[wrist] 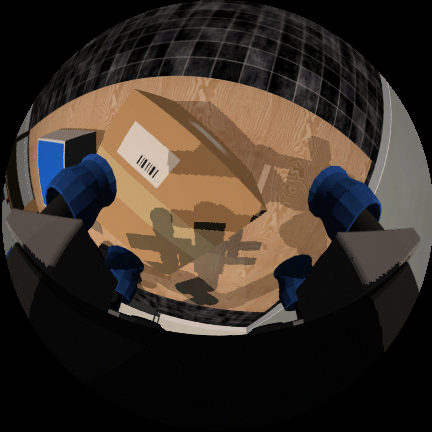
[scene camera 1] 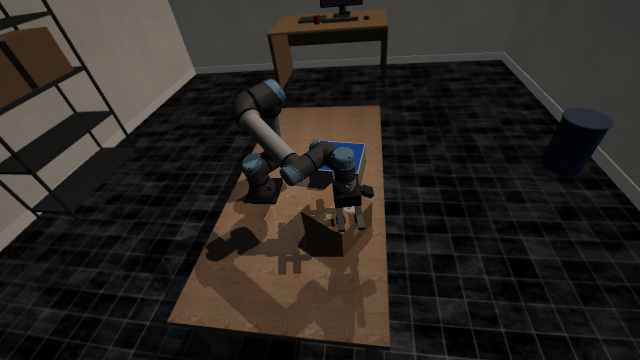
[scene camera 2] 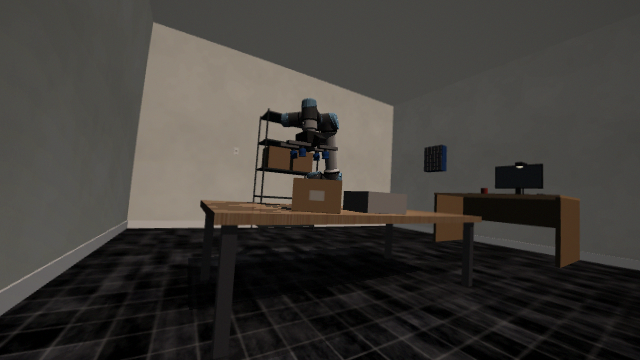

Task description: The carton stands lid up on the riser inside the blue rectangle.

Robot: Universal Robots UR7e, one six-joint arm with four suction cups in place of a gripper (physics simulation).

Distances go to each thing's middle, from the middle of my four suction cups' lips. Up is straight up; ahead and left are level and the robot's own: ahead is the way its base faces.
Now: the brown cardboard carton [scene camera 2: 312, 195] 19 cm below my suction cup, 10 cm to the left of it and 4 cm behind it. Round my suction cup: grey riser [scene camera 2: 362, 201] 53 cm to the left, 21 cm below.
